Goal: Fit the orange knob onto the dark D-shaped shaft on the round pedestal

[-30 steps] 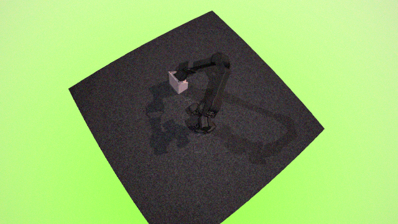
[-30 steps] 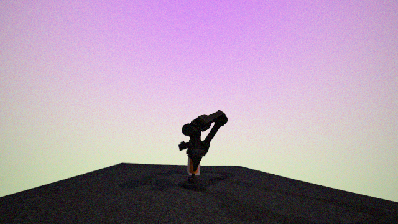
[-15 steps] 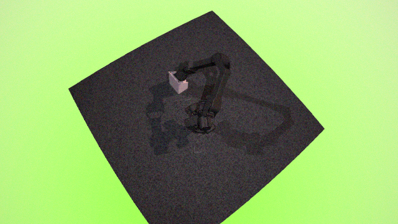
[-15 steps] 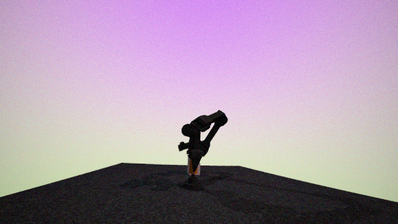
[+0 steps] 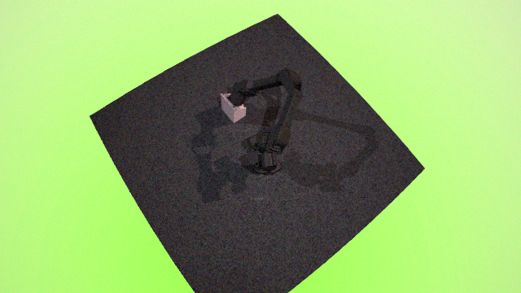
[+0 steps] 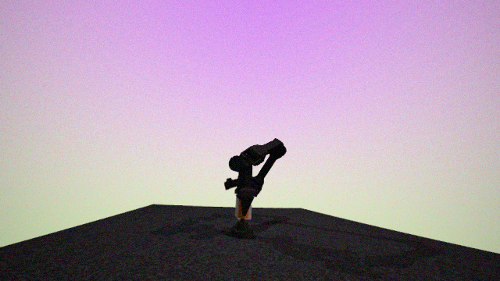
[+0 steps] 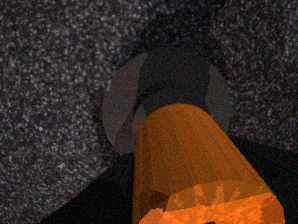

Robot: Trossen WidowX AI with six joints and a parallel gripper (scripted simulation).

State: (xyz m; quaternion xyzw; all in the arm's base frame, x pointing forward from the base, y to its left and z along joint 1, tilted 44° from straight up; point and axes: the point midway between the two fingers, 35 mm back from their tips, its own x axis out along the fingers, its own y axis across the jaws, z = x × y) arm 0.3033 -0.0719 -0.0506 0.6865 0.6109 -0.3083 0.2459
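The orange knob is 2 cm above my gripper tip. The rest, counted from my gripper tip: round pedestal 4 cm below.
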